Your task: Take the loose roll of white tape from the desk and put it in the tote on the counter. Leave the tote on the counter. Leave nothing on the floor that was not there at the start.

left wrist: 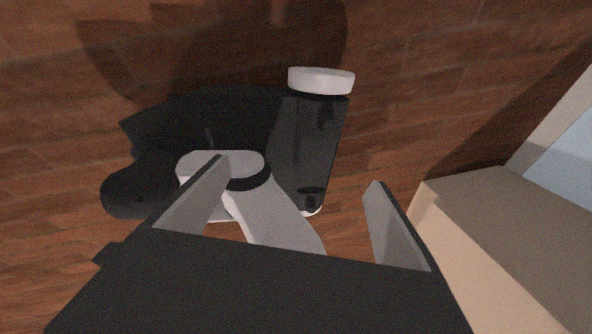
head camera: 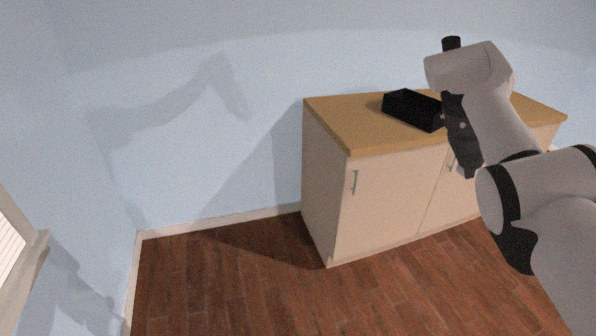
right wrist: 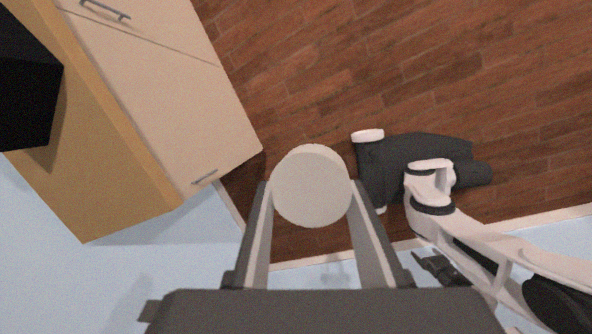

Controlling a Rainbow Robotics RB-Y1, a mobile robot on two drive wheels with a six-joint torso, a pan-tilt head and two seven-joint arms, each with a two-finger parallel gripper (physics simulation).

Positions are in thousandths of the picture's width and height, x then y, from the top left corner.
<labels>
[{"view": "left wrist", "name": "left gripper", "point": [506, 531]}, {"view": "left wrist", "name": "beige cabinet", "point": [857, 741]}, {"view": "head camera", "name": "right gripper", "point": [781, 501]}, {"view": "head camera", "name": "black tote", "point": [707, 332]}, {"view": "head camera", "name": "beige cabinet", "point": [622, 543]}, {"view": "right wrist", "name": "left gripper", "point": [714, 750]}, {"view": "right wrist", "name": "right gripper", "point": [523, 567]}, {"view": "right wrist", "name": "white tape roll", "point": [524, 561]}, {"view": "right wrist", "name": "beige cabinet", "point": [247, 352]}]
</labels>
